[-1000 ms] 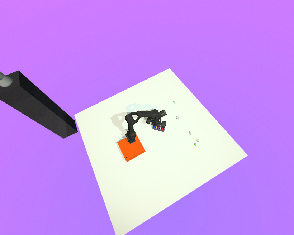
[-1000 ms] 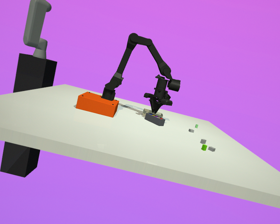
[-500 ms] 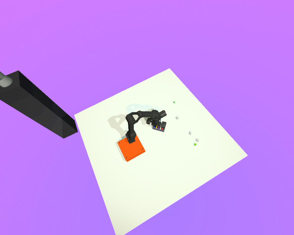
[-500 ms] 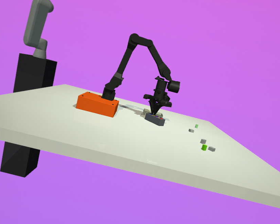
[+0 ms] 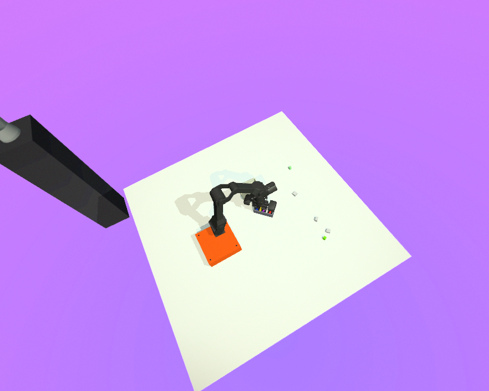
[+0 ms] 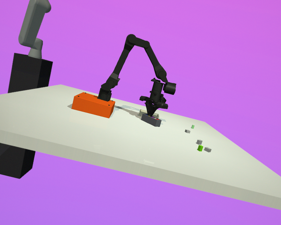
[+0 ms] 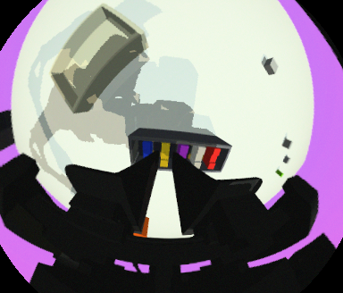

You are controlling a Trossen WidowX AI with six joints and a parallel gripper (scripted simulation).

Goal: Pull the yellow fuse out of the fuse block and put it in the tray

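Right now my gripper tip is 10 mm above the yellow fuse. Also, from my gripper tip: beige tray: 10 mm ahead, 170 mm to the left, 30 mm below.
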